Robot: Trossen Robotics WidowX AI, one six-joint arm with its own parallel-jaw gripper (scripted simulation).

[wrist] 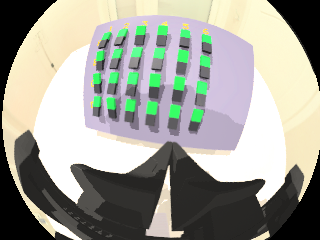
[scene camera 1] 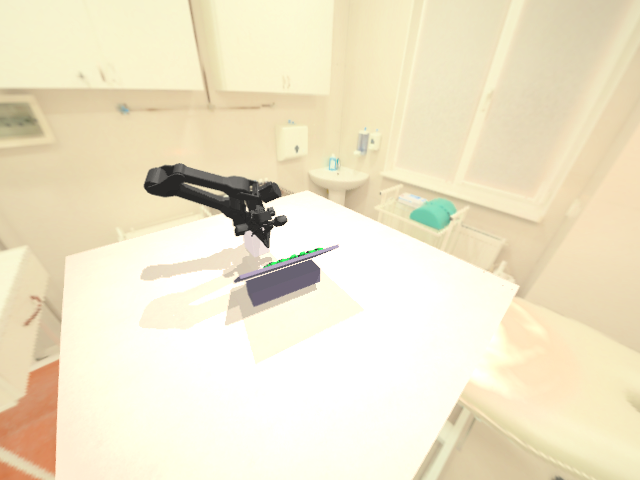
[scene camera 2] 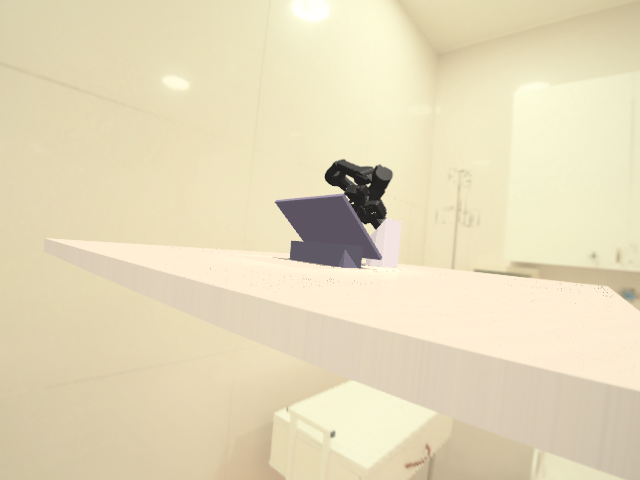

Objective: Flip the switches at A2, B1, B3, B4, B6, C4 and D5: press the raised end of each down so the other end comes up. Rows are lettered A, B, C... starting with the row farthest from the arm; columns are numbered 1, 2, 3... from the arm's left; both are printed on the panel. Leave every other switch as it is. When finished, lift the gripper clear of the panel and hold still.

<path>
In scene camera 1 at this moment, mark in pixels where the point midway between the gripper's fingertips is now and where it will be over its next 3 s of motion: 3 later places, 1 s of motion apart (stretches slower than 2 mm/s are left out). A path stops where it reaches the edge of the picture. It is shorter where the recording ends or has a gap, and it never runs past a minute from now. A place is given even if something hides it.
My gripper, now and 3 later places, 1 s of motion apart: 268, 247; 271, 260; 272, 264; 274, 258
</path>
